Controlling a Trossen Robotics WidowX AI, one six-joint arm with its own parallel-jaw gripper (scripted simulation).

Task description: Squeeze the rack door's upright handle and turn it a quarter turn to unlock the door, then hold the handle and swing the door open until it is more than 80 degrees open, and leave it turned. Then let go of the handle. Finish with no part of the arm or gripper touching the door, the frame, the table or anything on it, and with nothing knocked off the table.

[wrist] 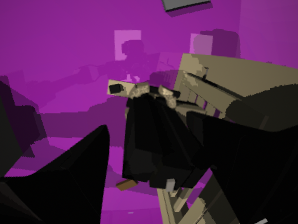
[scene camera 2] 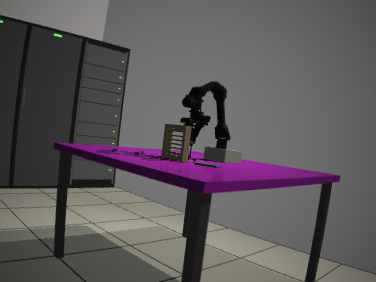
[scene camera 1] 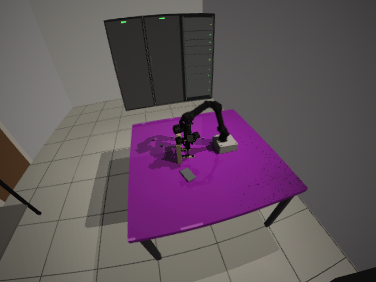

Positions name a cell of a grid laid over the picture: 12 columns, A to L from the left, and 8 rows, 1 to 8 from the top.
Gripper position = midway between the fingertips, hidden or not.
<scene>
I see my gripper (wrist: F5) and a tan rack (scene camera 2: F5).
The tan rack shows as well in the wrist view (wrist: K4).
</scene>
